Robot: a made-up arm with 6 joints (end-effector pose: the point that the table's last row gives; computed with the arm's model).
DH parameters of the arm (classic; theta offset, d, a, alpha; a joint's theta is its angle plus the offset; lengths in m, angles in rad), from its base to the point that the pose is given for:
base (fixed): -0.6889 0 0.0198 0
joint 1: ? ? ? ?
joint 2: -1.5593 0 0.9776 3.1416
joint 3: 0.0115 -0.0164 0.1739 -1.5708
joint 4: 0 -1.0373 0.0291 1.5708
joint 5: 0 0.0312 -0.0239 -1.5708
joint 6: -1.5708 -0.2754 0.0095 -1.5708
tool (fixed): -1.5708 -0.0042 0 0
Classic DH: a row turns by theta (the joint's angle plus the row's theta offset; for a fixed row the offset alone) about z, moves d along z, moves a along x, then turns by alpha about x.
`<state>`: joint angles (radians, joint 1 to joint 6).
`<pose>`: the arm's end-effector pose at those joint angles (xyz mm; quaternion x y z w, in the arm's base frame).
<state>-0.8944 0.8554 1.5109 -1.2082 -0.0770 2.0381</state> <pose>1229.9 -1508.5 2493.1 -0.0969 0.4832 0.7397 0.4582</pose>
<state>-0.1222 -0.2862 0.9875 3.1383 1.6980 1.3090</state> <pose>406.3 -5.1 2824.1 0.0819 -0.7821 0.5838 0.2021</pose>
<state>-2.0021 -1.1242 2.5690 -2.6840 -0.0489 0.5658</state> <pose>768.6 1489.1 555.3 0.0342 -0.5370 -0.6280 0.5622</pose>
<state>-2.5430 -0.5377 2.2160 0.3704 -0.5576 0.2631</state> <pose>1170.8 863.1 2213.2 -0.2074 0.8187 -0.1521 0.5134</pose>
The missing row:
joint 1: 0.6889 0.9478 0.2298 -1.5708
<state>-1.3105 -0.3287 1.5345 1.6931 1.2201 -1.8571</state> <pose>153.5 611.5 2941.7 -0.2149 0.6825 0.6971 0.0457</pose>
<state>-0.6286 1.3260 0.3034 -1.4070 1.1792 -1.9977</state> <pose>1448.4 -1370.5 276.2 -0.7386 -0.5988 0.0761 0.3003</pose>
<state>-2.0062 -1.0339 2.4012 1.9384 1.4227 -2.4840</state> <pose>978.9 1343.7 1055.1 0.0431 0.9510 0.2558 0.1680</pose>
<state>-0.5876 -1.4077 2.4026 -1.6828 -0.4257 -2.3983</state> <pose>-1272.8 998.6 196.6 -0.4005 -0.1046 -0.5633 0.7151</pose>
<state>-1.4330 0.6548 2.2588 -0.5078 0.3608 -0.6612</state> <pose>30.0 -566.9 3014.3 0.7799 -0.1918 -0.5957 0.0112</pose>
